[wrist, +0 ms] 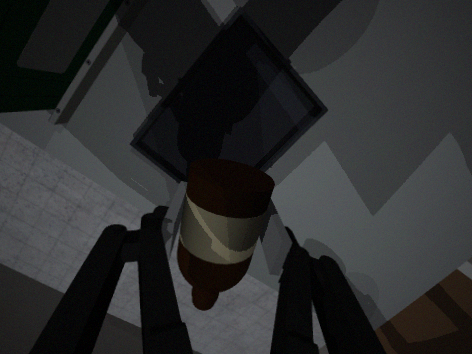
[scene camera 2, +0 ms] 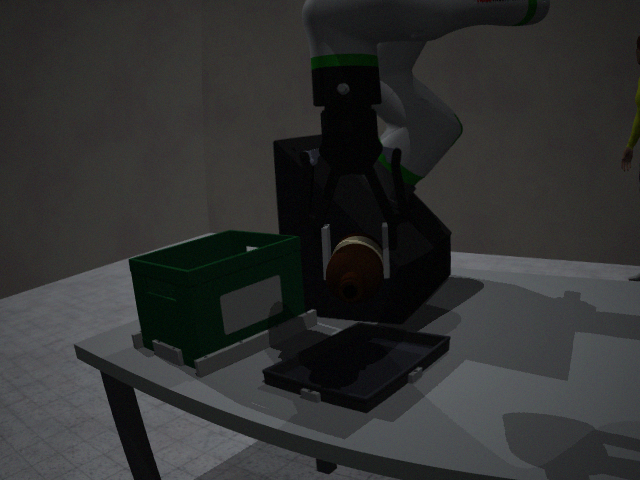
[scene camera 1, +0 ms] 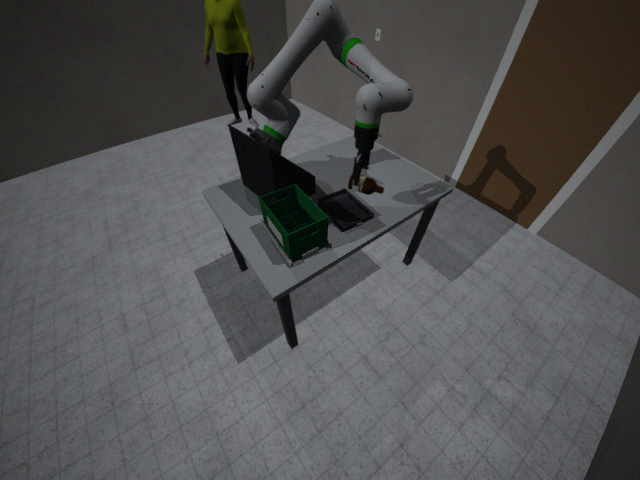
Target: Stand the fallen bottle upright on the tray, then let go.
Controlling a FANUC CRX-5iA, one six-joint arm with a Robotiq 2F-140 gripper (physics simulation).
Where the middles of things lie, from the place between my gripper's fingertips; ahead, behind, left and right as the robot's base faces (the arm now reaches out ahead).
The brown bottle (wrist: 226, 202) lies 3 cm ahead of my hand, 1 cm to the left of it and 2 cm above it.
